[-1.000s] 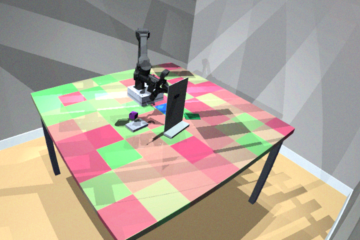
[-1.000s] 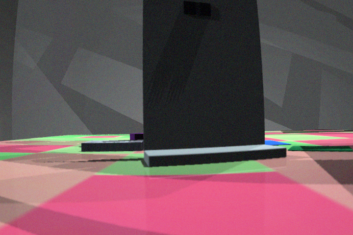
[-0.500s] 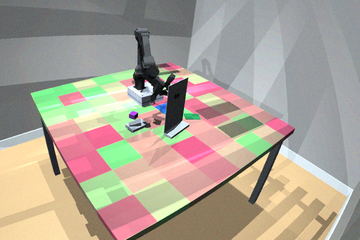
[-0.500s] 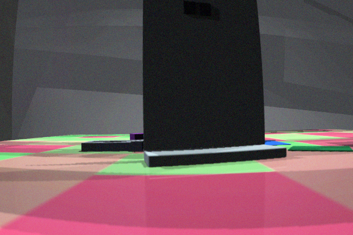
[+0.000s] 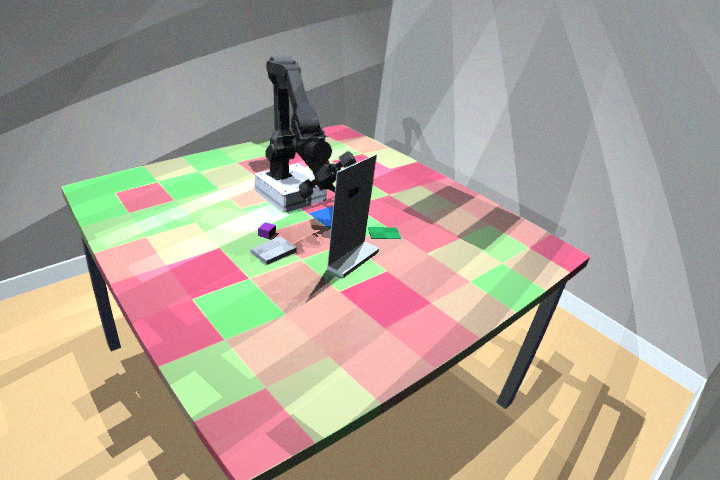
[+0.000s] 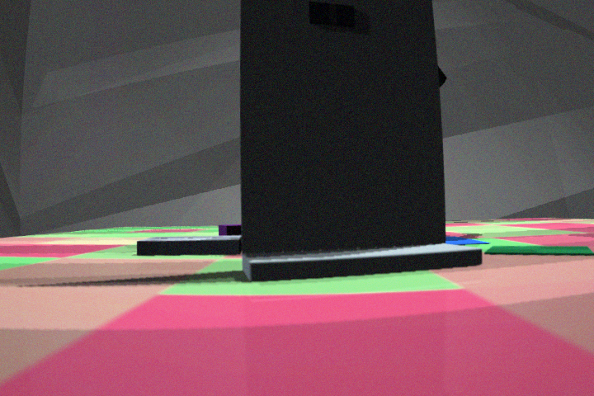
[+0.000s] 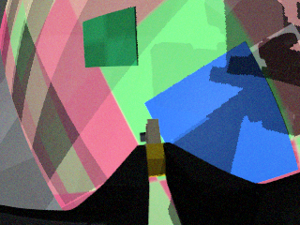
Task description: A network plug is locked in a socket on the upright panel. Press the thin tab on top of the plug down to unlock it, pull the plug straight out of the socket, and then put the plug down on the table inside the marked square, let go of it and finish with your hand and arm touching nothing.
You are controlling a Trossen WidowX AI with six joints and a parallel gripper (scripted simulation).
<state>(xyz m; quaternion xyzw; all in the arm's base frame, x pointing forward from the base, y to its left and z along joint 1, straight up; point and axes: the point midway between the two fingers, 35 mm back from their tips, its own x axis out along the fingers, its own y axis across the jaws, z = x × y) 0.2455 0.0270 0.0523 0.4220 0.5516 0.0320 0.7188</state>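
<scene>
The blue marked square lies 9 cm below my gripper tip and 3 cm behind it. Also, from my gripper tip: grey panel 16 cm ahead, 12 cm to the right, 4 cm above; flat green patch 13 cm ahead, 9 cm below, 6 cm to the left; network plug right at my gripper tip.
</scene>
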